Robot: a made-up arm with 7 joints.
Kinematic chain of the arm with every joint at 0, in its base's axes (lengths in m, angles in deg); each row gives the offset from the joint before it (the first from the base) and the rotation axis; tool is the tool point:
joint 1: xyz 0 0 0.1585 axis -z
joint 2: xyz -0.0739 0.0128 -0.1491 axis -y
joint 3: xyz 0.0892 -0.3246 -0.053 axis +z
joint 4: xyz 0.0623 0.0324 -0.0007 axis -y
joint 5: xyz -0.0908 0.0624 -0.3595 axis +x
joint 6: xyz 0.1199 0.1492 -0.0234 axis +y
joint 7: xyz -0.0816 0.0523 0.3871 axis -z
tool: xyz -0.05 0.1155 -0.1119
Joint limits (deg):
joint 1: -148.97..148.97
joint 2: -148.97..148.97
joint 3: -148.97..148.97
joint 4: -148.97..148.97
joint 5: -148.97..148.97
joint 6: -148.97..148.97
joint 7: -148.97..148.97
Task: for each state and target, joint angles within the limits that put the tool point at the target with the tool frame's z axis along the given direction. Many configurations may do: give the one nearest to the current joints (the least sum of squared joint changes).
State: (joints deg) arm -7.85 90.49 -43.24 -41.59 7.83 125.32 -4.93
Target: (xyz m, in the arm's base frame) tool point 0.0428 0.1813 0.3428 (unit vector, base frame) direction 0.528 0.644 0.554
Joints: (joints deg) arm -44.61 128.92 -23.69 -86.74 14.39 100.30 -1.21
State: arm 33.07 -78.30 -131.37 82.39 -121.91 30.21 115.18
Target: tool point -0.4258 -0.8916 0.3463 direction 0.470 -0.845 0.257
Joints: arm 10.60 -54.67 -134.37 79.60 -115.92 45.95 66.87
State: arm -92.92 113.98 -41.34 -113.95 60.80 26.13 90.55
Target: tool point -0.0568 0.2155 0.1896 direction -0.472 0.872 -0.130
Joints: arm -133.16 100.38 -47.60 -106.98 57.19 62.20 90.35
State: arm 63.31 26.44 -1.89 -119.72 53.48 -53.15 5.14
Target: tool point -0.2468 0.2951 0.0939 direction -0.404 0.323 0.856
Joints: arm 34.60 53.15 8.49 -110.52 34.47 -88.04 -2.65
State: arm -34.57 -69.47 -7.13 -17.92 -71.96 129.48 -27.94
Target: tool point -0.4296 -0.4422 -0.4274 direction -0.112 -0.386 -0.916
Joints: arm -47.95 -68.62 8.03 -25.87 -42.19 114.10 -38.82
